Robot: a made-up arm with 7 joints. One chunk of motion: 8 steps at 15 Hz.
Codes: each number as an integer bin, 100 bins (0 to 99) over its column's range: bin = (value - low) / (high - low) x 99, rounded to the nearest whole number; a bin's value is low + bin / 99 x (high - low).
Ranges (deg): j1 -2.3..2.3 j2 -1.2..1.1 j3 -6..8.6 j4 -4.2..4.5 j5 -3.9..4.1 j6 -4..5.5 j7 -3.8..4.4
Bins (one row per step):
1: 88 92 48 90 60 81 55
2: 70 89 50 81 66 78 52
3: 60 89 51 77 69 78 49
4: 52 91 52 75 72 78 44
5: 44 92 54 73 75 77 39
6: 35 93 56 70 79 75 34
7: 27 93 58 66 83 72 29
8: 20 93 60 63 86 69 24
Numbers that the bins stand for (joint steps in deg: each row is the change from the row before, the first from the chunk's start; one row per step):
1: 1.789 0.937 1.079 3.709 0.948 3.773 0.756
2: 0.953 0.868 1.374 2.918 1.433 3.485 0.507
3: 0.488 0.868 1.521 2.567 1.676 3.485 0.259
4: 0.116 0.914 1.669 2.391 1.918 3.485 -0.156
5: -0.256 0.937 1.964 2.215 2.161 3.389 -0.570
6: -0.674 0.961 2.259 1.952 2.484 3.197 -0.984
7: -1.045 0.961 2.554 1.600 2.807 2.909 -1.398
8: -1.371 0.961 2.848 1.336 3.049 2.621 -1.812

